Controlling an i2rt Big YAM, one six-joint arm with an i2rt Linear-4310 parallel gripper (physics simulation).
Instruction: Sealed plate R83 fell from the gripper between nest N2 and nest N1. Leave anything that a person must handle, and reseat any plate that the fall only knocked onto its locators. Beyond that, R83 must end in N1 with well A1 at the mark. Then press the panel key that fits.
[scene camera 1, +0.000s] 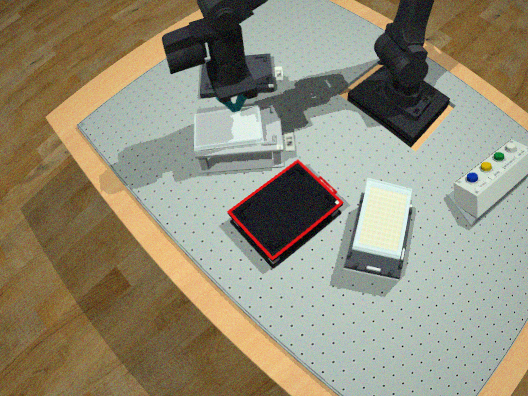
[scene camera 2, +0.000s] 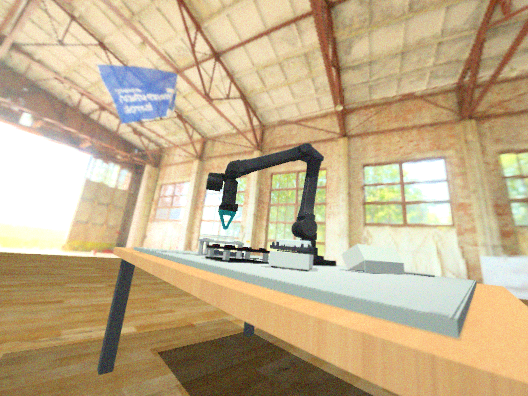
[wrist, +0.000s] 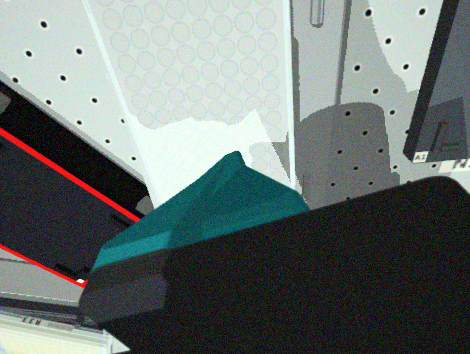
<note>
My gripper (scene camera 1: 236, 110) is shut and holds nothing. I also see a black plate with red rim (wrist: 62, 217).
My gripper is seen too in the wrist view (wrist: 237, 164).
</note>
